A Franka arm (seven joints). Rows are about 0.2 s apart.
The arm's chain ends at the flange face. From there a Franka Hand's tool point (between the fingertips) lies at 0.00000 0.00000 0.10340 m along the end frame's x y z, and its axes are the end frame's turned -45 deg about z.
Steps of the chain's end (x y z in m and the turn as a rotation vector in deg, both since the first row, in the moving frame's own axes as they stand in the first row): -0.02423, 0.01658, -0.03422, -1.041, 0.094, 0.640; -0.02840, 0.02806, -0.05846, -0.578, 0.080, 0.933; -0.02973, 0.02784, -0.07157, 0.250, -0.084, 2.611; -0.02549, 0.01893, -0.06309, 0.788, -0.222, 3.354; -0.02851, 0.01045, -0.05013, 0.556, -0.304, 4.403
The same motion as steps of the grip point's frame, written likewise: -0.03007, -0.00397, -0.03424, -0.803, -0.670, 0.640; -0.04057, 0.00059, -0.05847, -0.465, -0.352, 0.933; -0.04049, -0.00176, -0.07157, 0.236, 0.117, 2.611; -0.03065, -0.00591, -0.06310, 0.714, 0.400, 3.354; -0.02719, -0.01385, -0.05014, 0.608, 0.178, 4.403
